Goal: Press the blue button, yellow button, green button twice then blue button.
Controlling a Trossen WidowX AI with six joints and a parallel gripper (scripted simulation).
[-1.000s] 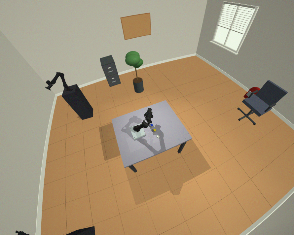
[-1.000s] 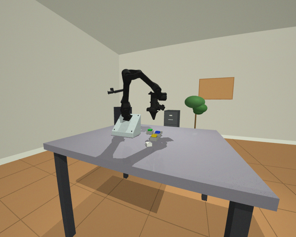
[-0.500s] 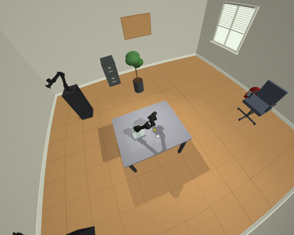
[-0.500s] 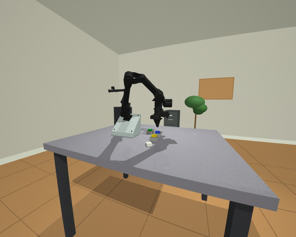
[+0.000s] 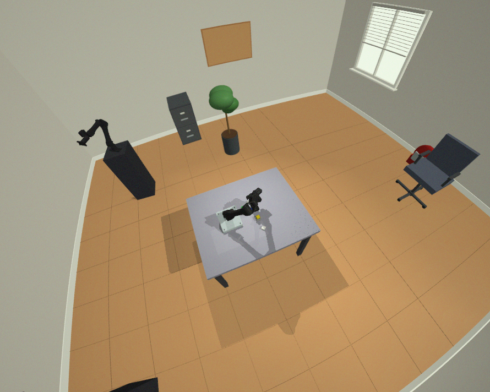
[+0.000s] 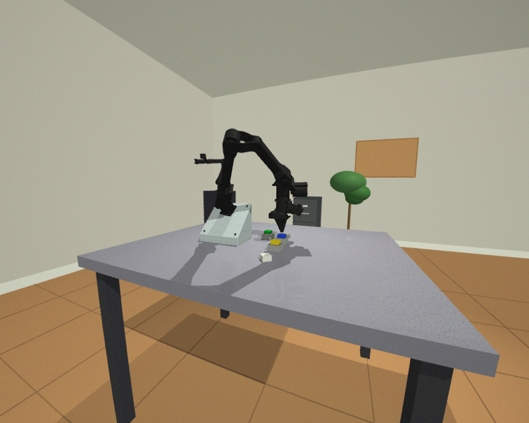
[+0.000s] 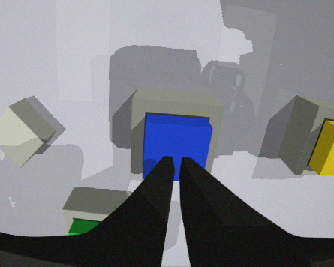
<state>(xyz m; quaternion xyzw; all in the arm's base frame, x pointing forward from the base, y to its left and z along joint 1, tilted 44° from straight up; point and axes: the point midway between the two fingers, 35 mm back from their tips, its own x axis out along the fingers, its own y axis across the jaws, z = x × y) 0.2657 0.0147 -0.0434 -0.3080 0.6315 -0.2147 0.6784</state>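
My gripper tip is now 2 cm above the blue button. The rest, counted from my gripper tip: green button 9 cm behind, 4 cm to the left, 2 cm below; then yellow button 11 cm to the right, 2 cm below, 2 cm ahead.
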